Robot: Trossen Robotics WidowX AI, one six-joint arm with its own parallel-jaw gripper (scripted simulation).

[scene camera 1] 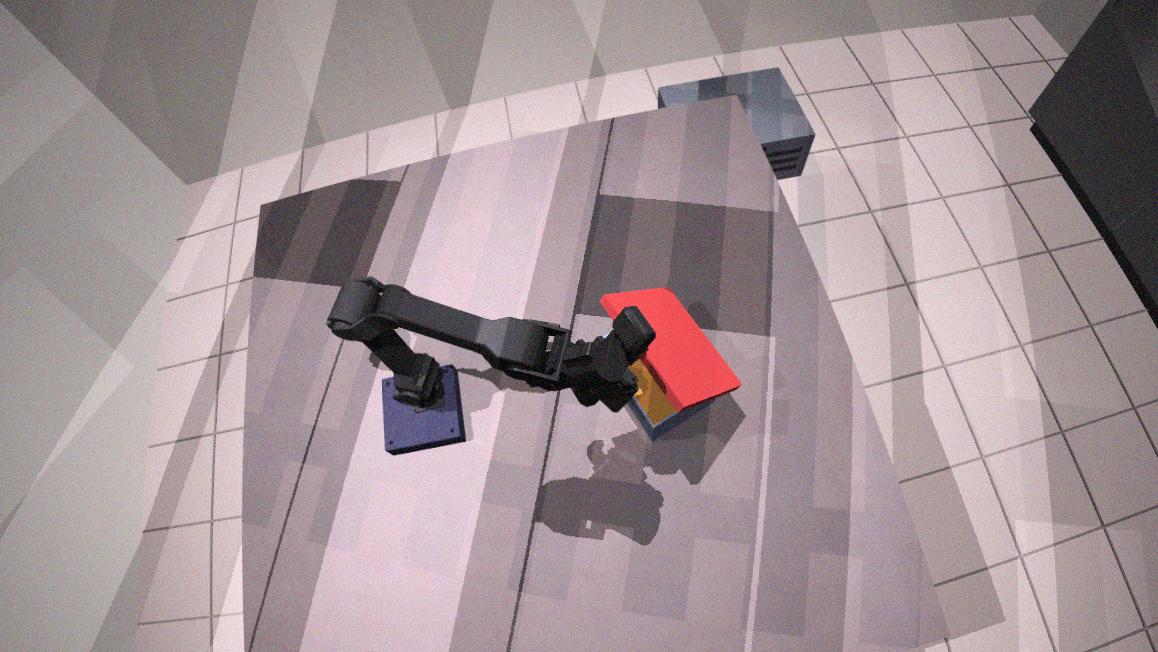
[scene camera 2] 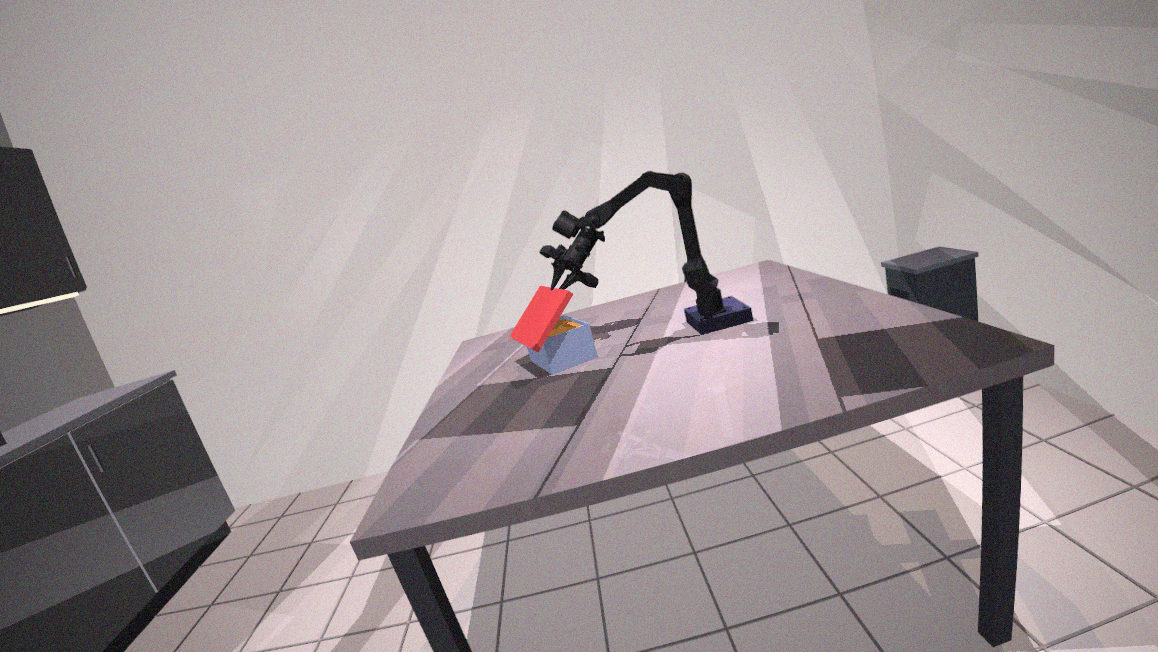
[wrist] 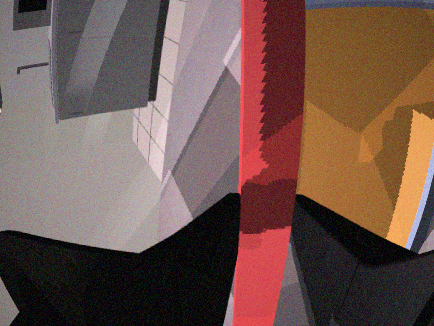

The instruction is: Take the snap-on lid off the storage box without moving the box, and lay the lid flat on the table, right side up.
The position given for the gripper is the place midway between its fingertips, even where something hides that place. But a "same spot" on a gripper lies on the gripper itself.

The gripper shows in scene camera 1, in scene camera 2 (pixel 554 291) and in the wrist view. A red lid shows in scene camera 1, in scene camera 2 and in the wrist view (pixel 273 49). The same spot on the red lid: (scene camera 2: pixel 545 308) is (scene camera 1: pixel 655 327). The same spot on the gripper: (scene camera 1: pixel 631 358) is (wrist: pixel 100 301).
